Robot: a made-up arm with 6 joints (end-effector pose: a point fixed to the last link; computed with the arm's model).
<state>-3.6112 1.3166 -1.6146 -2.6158 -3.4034 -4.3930</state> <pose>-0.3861 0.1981 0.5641 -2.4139 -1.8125 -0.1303</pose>
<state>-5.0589 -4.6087 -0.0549 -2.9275 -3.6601 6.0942</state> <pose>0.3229 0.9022 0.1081 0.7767 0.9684 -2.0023</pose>
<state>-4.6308 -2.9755 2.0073 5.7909 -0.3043 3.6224</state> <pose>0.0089 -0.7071 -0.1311 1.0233 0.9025 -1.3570</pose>
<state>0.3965 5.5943 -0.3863 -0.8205 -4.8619 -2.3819</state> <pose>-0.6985 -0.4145 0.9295 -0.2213 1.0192 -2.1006</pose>
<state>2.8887 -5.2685 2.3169 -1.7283 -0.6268 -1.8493</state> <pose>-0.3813 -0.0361 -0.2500 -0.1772 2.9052 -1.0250</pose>
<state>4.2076 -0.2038 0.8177 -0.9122 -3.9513 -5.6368</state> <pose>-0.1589 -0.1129 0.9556 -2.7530 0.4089 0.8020</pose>
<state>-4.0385 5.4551 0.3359 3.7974 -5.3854 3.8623</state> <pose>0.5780 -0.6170 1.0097 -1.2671 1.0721 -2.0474</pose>
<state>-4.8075 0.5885 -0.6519 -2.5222 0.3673 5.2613</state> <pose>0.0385 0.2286 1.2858 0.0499 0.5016 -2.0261</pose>
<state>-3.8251 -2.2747 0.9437 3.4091 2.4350 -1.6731</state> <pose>0.6676 -0.5313 -0.3099 1.5887 -2.4851 -1.0127</pose>
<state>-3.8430 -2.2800 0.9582 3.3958 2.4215 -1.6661</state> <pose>0.6576 -0.5441 -0.3104 1.5542 -2.5228 -0.9766</pose>
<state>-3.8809 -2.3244 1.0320 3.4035 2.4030 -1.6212</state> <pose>0.6269 -0.5578 -0.3197 1.4737 -2.6162 -0.9197</pose>
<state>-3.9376 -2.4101 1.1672 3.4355 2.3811 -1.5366</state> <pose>0.5745 -0.5654 -0.3360 -1.3063 2.6887 0.8243</pose>
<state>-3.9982 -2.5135 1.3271 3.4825 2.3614 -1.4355</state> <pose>0.5138 -0.5598 -0.3512 -1.1157 2.7410 0.7302</pose>
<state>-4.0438 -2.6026 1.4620 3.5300 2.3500 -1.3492</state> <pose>0.4648 -0.5433 -0.3602 -0.9663 2.7621 0.6683</pose>
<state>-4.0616 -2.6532 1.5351 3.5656 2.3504 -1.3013</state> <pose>0.4413 -0.5263 -0.3641 -0.9021 2.7586 0.6532</pose>
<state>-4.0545 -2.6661 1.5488 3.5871 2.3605 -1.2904</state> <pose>0.4411 -0.5148 -0.3657 -0.9141 2.7423 0.6756</pose>
